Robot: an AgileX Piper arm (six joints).
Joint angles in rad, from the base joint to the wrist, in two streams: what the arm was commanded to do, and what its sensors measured. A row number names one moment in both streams.
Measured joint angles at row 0: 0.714 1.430 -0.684 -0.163 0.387 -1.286
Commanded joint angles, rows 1 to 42: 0.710 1.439 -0.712 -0.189 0.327 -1.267; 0.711 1.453 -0.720 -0.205 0.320 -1.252; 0.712 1.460 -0.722 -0.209 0.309 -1.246; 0.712 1.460 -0.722 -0.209 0.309 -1.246; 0.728 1.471 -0.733 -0.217 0.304 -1.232; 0.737 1.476 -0.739 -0.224 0.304 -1.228; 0.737 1.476 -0.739 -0.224 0.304 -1.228; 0.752 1.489 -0.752 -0.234 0.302 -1.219; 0.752 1.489 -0.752 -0.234 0.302 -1.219; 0.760 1.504 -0.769 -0.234 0.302 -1.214; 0.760 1.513 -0.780 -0.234 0.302 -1.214; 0.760 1.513 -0.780 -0.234 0.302 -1.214; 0.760 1.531 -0.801 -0.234 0.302 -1.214; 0.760 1.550 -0.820 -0.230 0.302 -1.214; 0.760 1.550 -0.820 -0.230 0.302 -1.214; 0.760 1.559 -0.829 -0.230 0.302 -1.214; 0.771 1.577 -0.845 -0.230 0.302 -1.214; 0.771 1.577 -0.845 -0.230 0.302 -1.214; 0.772 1.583 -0.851 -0.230 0.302 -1.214; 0.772 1.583 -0.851 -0.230 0.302 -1.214; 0.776 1.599 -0.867 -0.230 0.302 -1.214; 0.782 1.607 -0.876 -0.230 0.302 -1.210; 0.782 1.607 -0.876 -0.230 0.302 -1.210; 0.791 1.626 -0.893 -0.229 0.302 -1.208; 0.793 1.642 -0.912 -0.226 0.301 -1.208; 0.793 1.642 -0.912 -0.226 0.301 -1.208; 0.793 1.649 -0.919 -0.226 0.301 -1.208; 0.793 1.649 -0.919 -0.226 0.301 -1.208; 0.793 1.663 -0.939 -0.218 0.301 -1.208; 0.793 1.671 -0.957 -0.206 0.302 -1.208; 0.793 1.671 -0.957 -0.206 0.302 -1.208; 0.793 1.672 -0.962 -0.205 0.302 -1.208; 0.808 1.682 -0.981 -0.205 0.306 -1.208; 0.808 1.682 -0.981 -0.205 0.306 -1.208; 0.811 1.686 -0.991 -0.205 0.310 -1.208; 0.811 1.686 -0.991 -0.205 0.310 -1.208; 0.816 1.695 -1.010 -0.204 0.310 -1.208; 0.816 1.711 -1.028 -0.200 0.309 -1.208; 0.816 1.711 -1.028 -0.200 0.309 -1.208; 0.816 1.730 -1.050 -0.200 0.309 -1.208; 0.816 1.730 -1.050 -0.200 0.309 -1.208; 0.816 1.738 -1.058 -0.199 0.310 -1.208
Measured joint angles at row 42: 0.814 1.729 -1.021 -0.198 0.362 -1.211
